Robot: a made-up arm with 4 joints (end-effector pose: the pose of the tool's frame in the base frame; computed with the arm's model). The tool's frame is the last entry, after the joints. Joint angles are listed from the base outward.
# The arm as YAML. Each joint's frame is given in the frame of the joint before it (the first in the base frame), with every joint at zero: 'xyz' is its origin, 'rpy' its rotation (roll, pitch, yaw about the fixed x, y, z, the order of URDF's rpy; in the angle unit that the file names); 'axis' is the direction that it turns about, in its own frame. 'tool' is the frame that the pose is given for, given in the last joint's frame.
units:
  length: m
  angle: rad
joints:
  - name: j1
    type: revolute
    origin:
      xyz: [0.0, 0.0, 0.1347]
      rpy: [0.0, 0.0, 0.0]
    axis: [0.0, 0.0, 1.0]
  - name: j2
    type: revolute
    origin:
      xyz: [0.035, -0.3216, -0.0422]
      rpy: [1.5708, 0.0, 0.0]
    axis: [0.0, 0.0, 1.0]
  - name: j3
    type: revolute
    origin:
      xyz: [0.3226, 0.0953, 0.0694]
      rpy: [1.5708, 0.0, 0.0]
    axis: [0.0, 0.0, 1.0]
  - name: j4
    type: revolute
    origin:
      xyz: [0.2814, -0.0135, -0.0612]
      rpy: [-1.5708, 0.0, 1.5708]
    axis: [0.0, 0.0, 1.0]
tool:
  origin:
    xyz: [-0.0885, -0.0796, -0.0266]
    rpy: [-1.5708, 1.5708, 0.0]
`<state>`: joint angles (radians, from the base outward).
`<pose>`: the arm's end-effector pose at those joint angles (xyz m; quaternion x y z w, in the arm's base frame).
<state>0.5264 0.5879 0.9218 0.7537</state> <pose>0.7042 -0.3104 0.4166 -0.1669 -0.1326 -0.2547 0.9432</pose>
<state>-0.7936 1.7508 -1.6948 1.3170</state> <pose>-0.1086 -0.0040 0.4037 -0.9281 -0.3656 0.0699 0.0111</pose>
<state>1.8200 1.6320 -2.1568 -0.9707</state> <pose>0.2369 -0.0965 0.1258 0.2376 0.3430 -0.8889 0.1888</pose>
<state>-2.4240 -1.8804 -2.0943 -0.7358</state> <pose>-0.2519 0.0330 -0.0066 0.7912 -0.5136 0.0943 0.3184</pose>
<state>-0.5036 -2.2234 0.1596 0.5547</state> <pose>-0.4672 -0.1921 -0.4370 0.0328 0.8890 0.1031 0.4450</pose>
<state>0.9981 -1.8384 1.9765 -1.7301</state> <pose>0.7063 -0.2052 -0.2384 -0.1065 -0.1739 -0.2353 0.9503</pose>
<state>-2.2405 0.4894 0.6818 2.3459</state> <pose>-0.7725 0.0986 0.4569 0.1638 -0.8223 0.5325 0.1158</pose>
